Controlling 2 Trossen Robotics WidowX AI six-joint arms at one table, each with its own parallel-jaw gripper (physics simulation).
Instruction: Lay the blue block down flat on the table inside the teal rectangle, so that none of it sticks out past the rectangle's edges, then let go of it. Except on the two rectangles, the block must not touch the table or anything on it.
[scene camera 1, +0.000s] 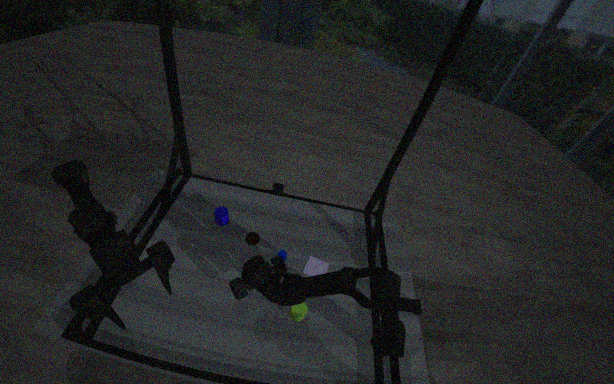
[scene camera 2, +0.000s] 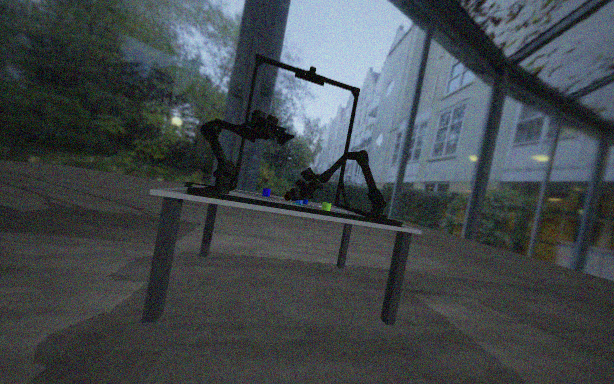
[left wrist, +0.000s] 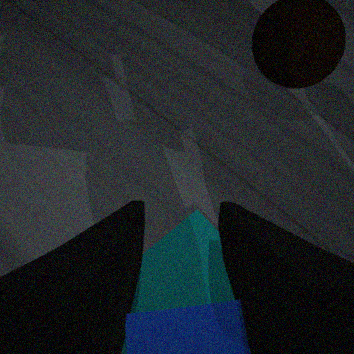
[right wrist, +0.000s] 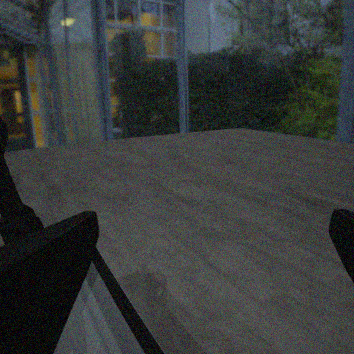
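Pixels of known places: left gripper, fingertip midpoint: (scene camera 2: 292, 200) (left wrist: 181, 212); right gripper, fingertip midpoint: (scene camera 1: 148, 310) (scene camera 2: 290, 133) (right wrist: 214, 222); left arm's base at its link origin: (scene camera 1: 384, 345) (scene camera 2: 376, 216); right arm's base at its link origin: (scene camera 2: 220, 189).
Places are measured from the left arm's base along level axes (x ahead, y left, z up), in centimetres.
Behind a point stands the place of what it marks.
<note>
My left gripper (left wrist: 181, 212) @[x 39.9, y -31.9, z -0.3 cm] (scene camera 2: 298, 198) @[x 39.9, y -31.9, z -0.3 cm] is shut on the blue block (left wrist: 186, 327) @[x 38.3, y -28.6, z 0.8 cm], low over the teal rectangle (left wrist: 167, 272) @[x 39.4, y -30.1, z -1.8 cm]. In the left wrist view teal shows beyond the block and at its lower left; the near part is cut off. I cannot tell whether the block touches the rectangle. In scene camera 1 the left hand hides block and rectangle. The lilac rectangle (scene camera 1: 316, 266) @[x 15.5, y -31.5, z -1.8 cm] lies to the right, partly behind the left arm. My right gripper (scene camera 1: 148, 311) @[x 59.0, y -8.4, z 32.5 cm] (scene camera 2: 287, 138) @[x 59.0, y -8.4, z 32.5 cm] (right wrist: 214, 222) @[x 59.0, y -8.4, z 32.5 cm] is open and empty, raised well away from the block.
A small blue cylinder (scene camera 1: 282, 255) @[x 28.2, y -35.5, z 1.2 cm] stands close beside the left hand. A dark ball (scene camera 1: 252, 238) @[x 38.6, y -42.4, z 2.7 cm] (left wrist: 299, 42) @[x 38.4, y -41.4, z 1.8 cm] and a larger blue cylinder (scene camera 1: 221, 216) @[x 50.1, y -52.2, z 3.5 cm] (scene camera 2: 266, 192) @[x 51.1, y -52.1, z 0.9 cm] stand farther back. A lime cylinder (scene camera 1: 299, 311) @[x 25.7, y -14.6, z 2.5 cm] (scene camera 2: 326, 206) @[x 27.1, y -13.3, z 0.5 cm] stands in front of the left arm. Dark frame posts rise around the table.
</note>
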